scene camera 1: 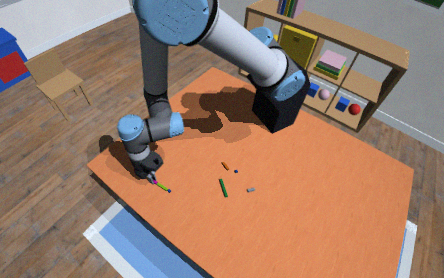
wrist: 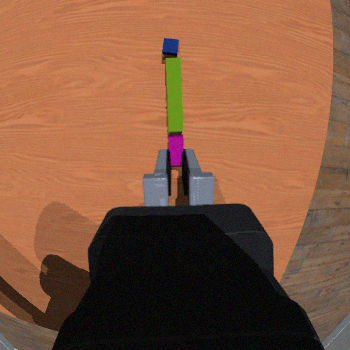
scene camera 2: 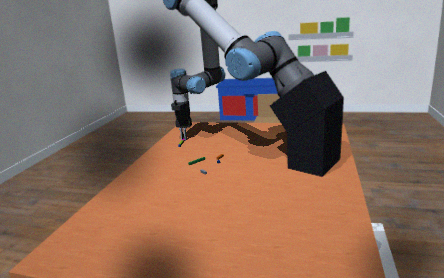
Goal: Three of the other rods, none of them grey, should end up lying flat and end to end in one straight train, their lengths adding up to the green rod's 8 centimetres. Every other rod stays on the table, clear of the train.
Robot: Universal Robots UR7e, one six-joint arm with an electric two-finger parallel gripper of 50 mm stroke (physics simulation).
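My gripper is shut on the magenta rod, low at the table. The magenta rod's far end meets or nearly meets the lime rod, with a thin dark line between them. Beyond the lime rod a short blue rod lies slightly left and slightly turned, with a small gap in the wrist view. The green rod lies apart, near an orange rod, another blue rod and a grey rod.
The orange-brown table carries the rods and the black arm base. The magenta, lime and blue rods lie near a table edge. A wooden shelf unit stands beyond the table, and a chair stands on the floor.
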